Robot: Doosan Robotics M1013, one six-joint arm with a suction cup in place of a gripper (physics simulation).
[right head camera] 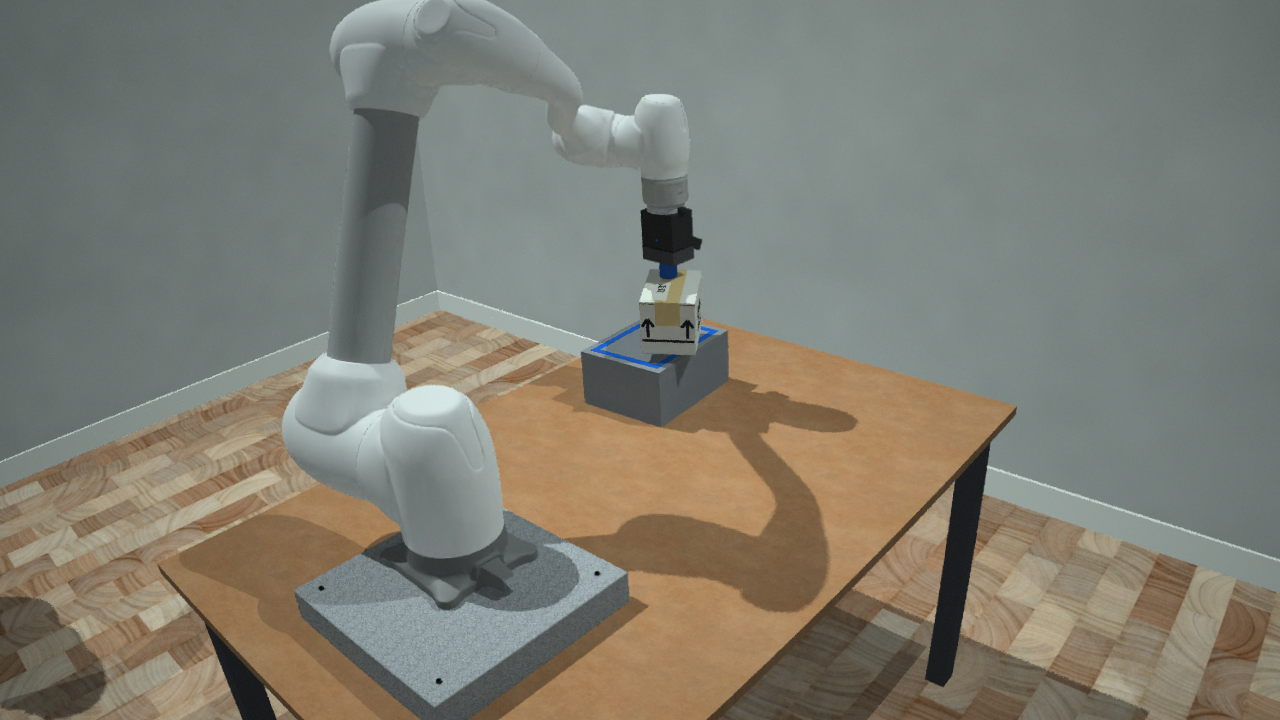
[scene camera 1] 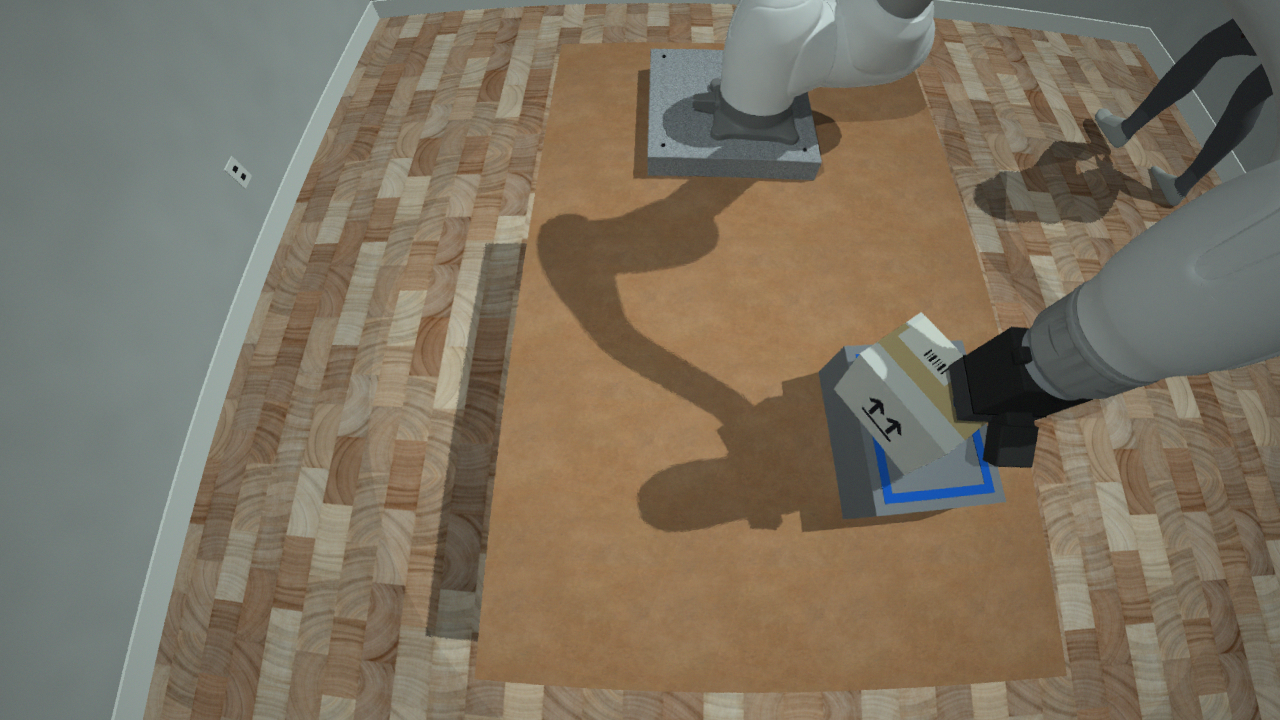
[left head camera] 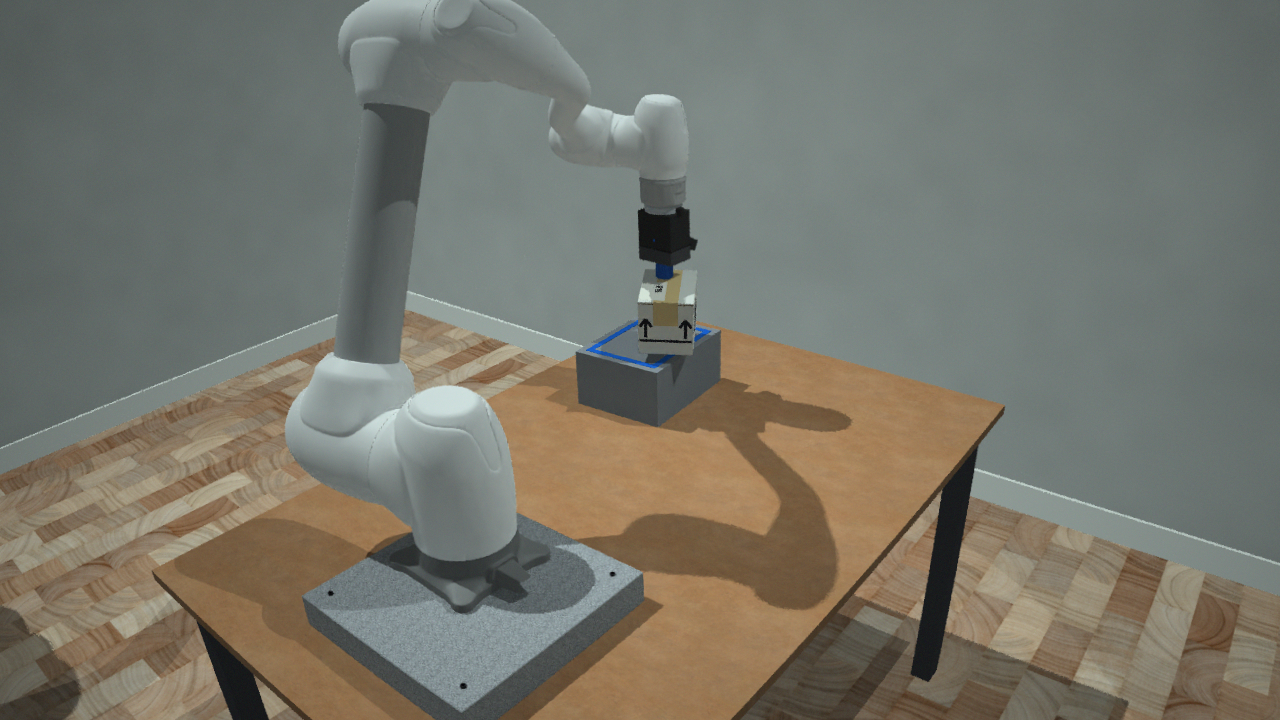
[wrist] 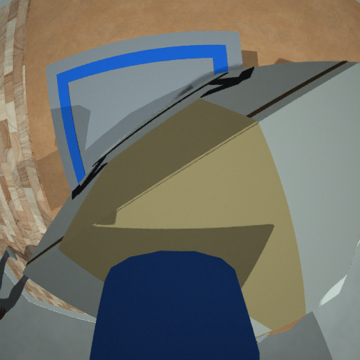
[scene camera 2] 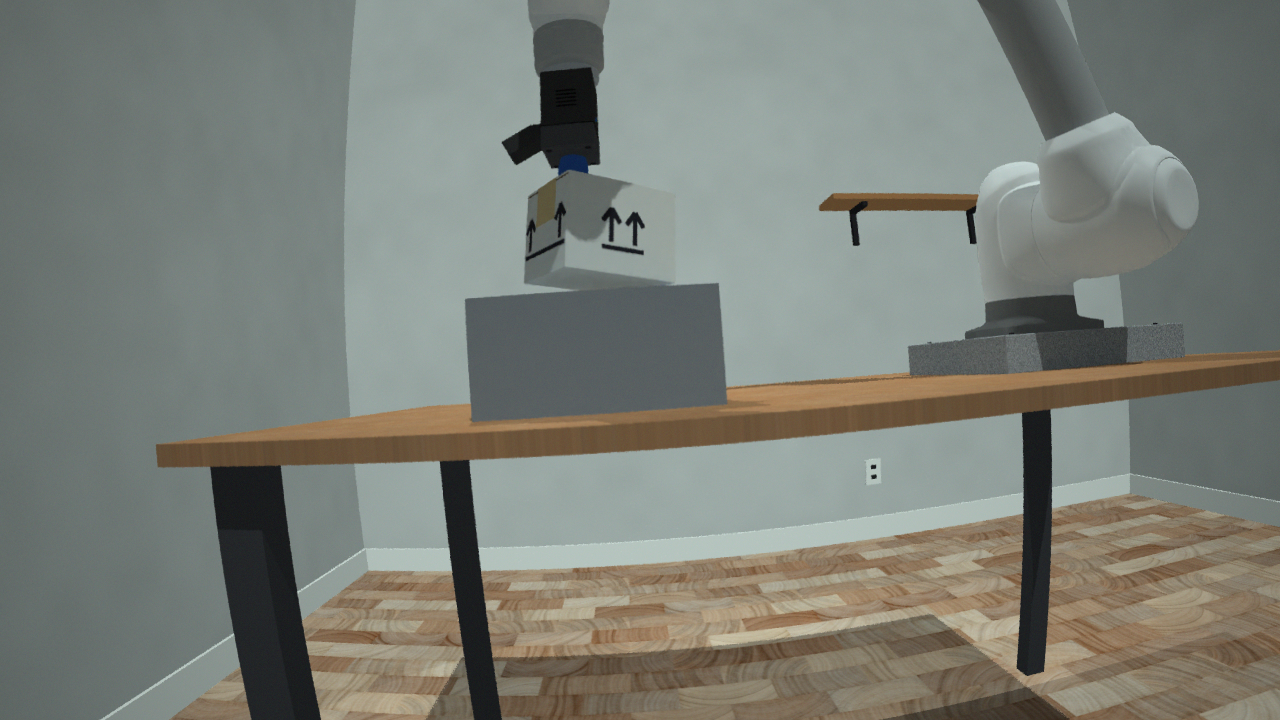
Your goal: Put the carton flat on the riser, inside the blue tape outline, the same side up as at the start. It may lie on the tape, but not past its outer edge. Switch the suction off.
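Frame: origin at the arm's base, x up, y ahead, z left, level; metres.
Seen in the pictures: end effector, tool point: [right head camera: 669, 281] [left head camera: 665, 281] [scene camera 2: 573, 194]; arm's base, origin of the base link: [right head camera: 458, 558] [scene camera 1: 752, 112] [left head camera: 470, 560] [scene camera 2: 1032, 334].
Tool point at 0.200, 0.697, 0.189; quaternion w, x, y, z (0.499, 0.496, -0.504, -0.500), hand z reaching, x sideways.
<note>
Pixels of each thing's top centre, then the offset from my tool point to it, as dx, dy, dz. Level surfaces: height alone.
- white carton, middle of its top: [scene camera 2: 596, 186] [scene camera 1: 942, 379] [right head camera: 671, 280] [left head camera: 667, 280] +0.015, -0.027, -0.029
- grey riser, middle of its top: [scene camera 2: 589, 300] [scene camera 1: 924, 421] [right head camera: 655, 340] [left head camera: 649, 340] -0.134, -0.015, +0.033
- brown table, its level: dx -0.255
The white carton [left head camera: 666, 338] [right head camera: 671, 338] [scene camera 1: 904, 394] [scene camera 2: 617, 259] [wrist: 310, 175] hangs from my blue suction cup [left head camera: 664, 270] [right head camera: 667, 270] [scene camera 2: 572, 165] [wrist: 172, 300], tan-taped face on top, side arrows pointing up. It looks nearly level, a small gap above the grey riser [left head camera: 617, 385] [right head camera: 617, 385] [scene camera 1: 848, 447] [scene camera 2: 595, 353] [wrist: 232, 50]. It is turned relative to the blue tape outline [left head camera: 626, 359] [right head camera: 626, 358] [scene camera 1: 939, 494] [wrist: 145, 55] and hides part of it. I cannot tell whether its whole base lies within the outline.
The riser stands on the brown table [left head camera: 554, 465] [scene camera 1: 671, 591] [scene camera 2: 358, 438]. The arm's base stands on a speckled slab [left head camera: 402, 644] [scene camera 1: 680, 80] [scene camera 2: 957, 358]. A person's legs [scene camera 1: 1190, 85] show beyond the table in scene camera 1. A wall shelf [scene camera 2: 904, 202] shows in scene camera 2.
</note>
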